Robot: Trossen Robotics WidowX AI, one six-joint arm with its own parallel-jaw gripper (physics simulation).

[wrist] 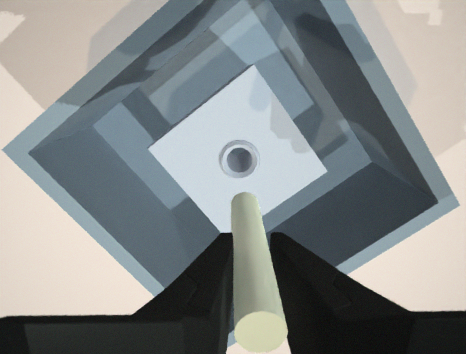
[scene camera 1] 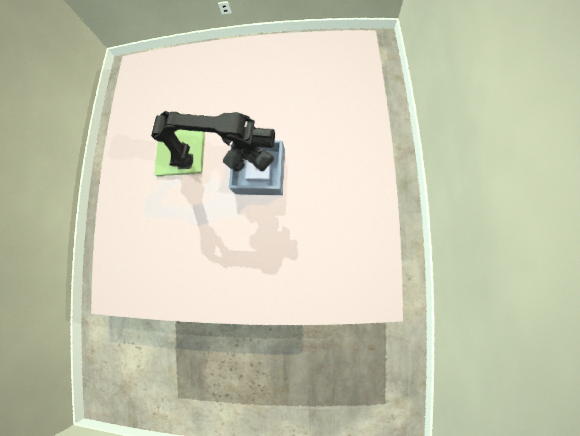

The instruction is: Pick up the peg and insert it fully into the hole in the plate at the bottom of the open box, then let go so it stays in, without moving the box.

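Frame: origin at the arm's base, x ahead, y left, z up, level; centimetres.
Seen in the pictures: gripper, fingertip midpoint: (wrist: 251, 244) (scene camera 1: 252, 156); arm's base, origin of the base link: (scene camera 1: 185, 161).
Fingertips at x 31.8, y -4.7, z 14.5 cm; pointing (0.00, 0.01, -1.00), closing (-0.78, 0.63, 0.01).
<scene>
Offsets run from my fingertips to a thing's top centre. Level surfaces: height alone.
A pale green round peg {dx +0.3, dy +0.4, dz +3.6 cm} (wrist: 254, 270) is held between the fingers of my gripper (wrist: 251, 244) (scene camera 1: 248, 165), which is shut on it. The peg's far end points down toward the white plate {dx -0.1, dy +0.1, dz -10.9 cm} (wrist: 192, 150) (scene camera 1: 257, 175). The round hole (wrist: 239, 160) in the plate shows just beyond the peg's tip in the wrist view, and the peg is outside it. The plate lies at the bottom of the open blue-grey box {dx -0.1, dy +0.1, dz -7.2 cm} (scene camera 1: 257, 191) (wrist: 75, 195). In the scene view the gripper hangs over the back part of the box and hides the peg and the hole.
The arm (scene camera 1: 205, 122) stands on a green base plate (scene camera 1: 195, 147) left of the box and reaches across to it. The box walls rise around the plate on all sides. Both stand on a pale pink table top {dz -17.0 cm} (scene camera 1: 340, 225). Shadows of the arm fall in front of the box.
</scene>
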